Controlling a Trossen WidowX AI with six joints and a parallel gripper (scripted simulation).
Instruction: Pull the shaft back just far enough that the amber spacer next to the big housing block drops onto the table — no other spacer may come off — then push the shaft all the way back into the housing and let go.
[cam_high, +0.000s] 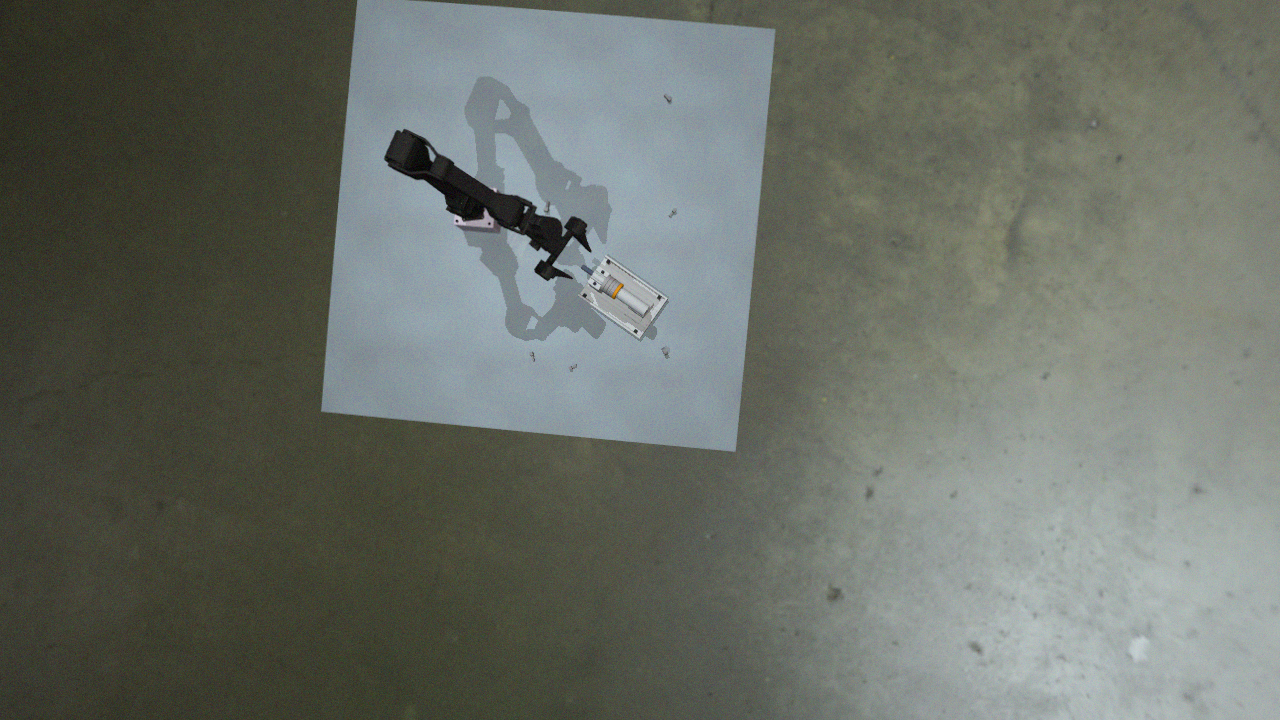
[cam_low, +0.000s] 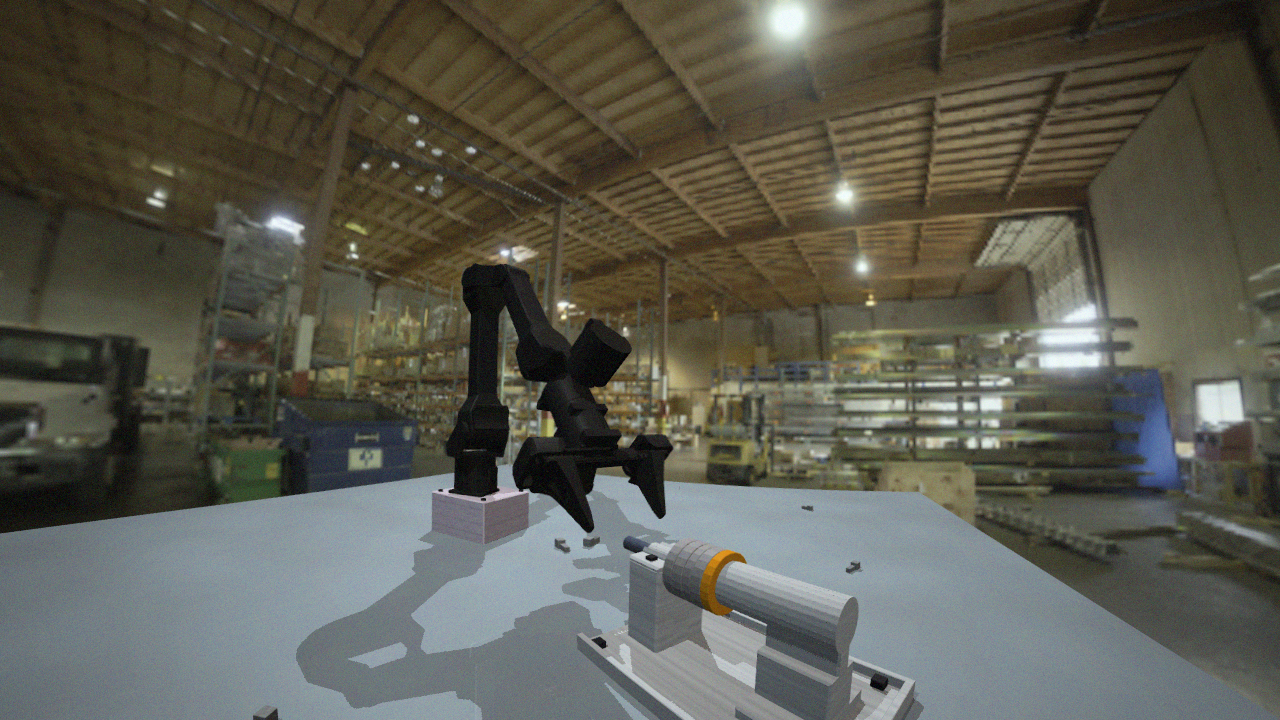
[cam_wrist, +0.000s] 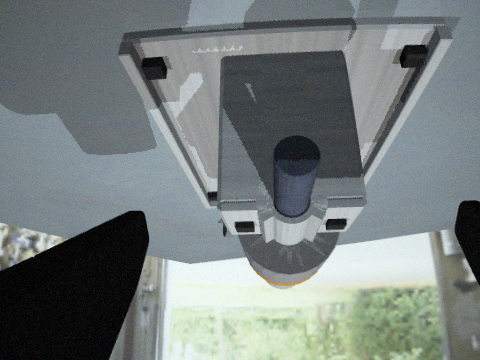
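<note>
Now: gripper tip 6 cm short of the blue-grey shaft, 5 cm to the left of it and 2 cm above it. Round my gripper tip: amber spacer (9 cm ahead, 8 cm to the right, 2 cm below); then grey spacer (8 cm ahead, 7 cm to the right, 2 cm below).
</note>
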